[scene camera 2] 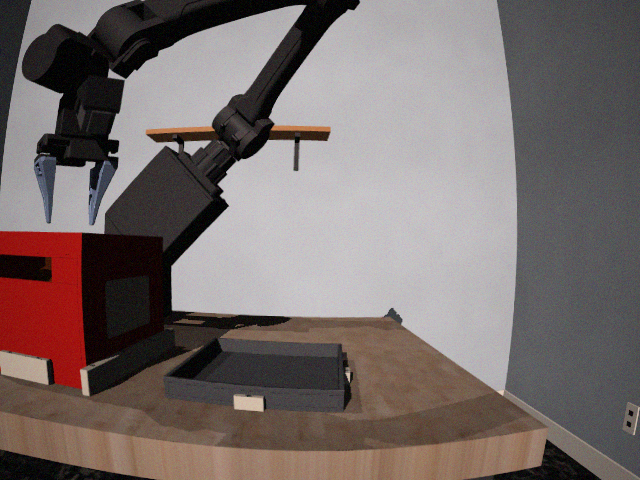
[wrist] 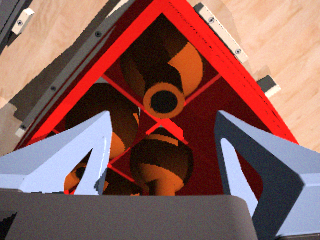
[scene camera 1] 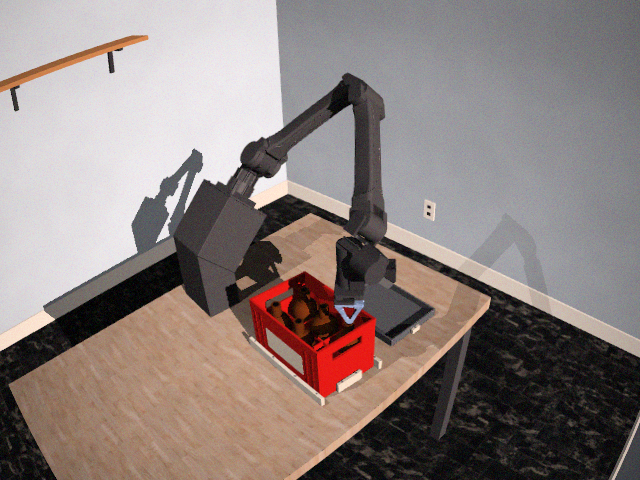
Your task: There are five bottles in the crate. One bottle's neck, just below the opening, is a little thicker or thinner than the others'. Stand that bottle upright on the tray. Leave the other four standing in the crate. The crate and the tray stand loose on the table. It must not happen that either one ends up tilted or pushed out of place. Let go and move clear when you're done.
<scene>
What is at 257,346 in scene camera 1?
A pale rail.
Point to a dark grey tray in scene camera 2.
313,368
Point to a dark grey tray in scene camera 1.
396,311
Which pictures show my gripper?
Scene camera 2, the wrist view and scene camera 1: all of them.
</scene>
